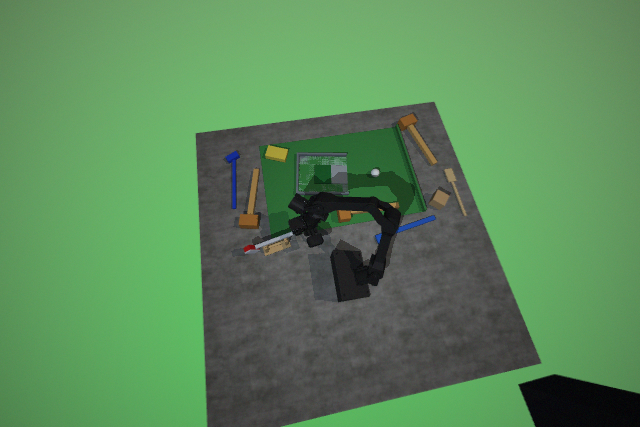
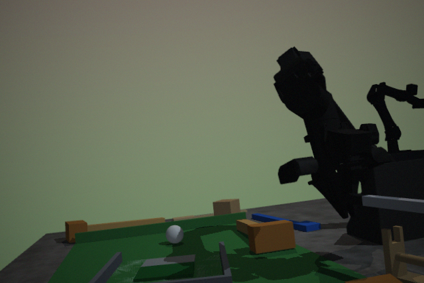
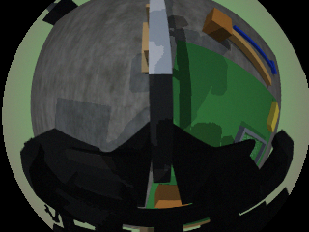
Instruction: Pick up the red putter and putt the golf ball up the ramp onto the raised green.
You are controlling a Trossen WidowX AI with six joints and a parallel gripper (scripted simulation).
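My gripper tip is now 2 cm past the red putter, 11 cm to the right of it and 2 cm below it. The rest, counted from my gripper tip: wooden rack 2 cm behind, 13 cm to the left, 5 cm below; then yellow block 43 cm ahead, 5 cm to the left, 6 cm below; then green mat 25 cm ahead, 23 cm to the right, 8 cm below.
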